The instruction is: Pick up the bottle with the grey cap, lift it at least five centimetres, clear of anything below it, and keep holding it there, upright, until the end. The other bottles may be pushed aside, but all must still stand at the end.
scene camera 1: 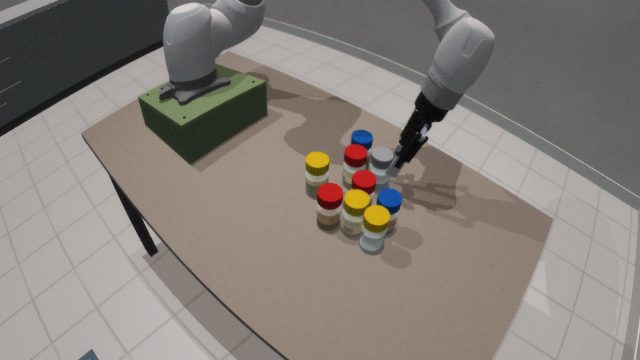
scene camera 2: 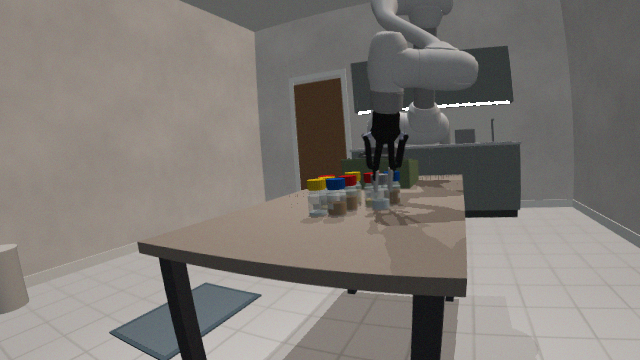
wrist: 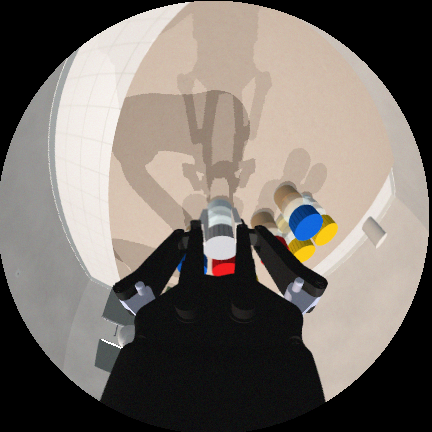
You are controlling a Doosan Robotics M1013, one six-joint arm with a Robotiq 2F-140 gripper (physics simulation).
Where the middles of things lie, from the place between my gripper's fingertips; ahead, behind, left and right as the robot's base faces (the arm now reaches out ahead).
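Scene:
Grey-capped bottle (scene camera 1: 381, 158): 10 mm below my hand, 20 mm behind it, 20 mm to the right of it. Yellow-capped bottle (scene camera 1: 376, 218): 90 mm ahead of my hand, 170 mm to the right of it, likewise 10 mm below it. Going by their middles, of the things named here the grey-capped bottle is the nearest to my hand.

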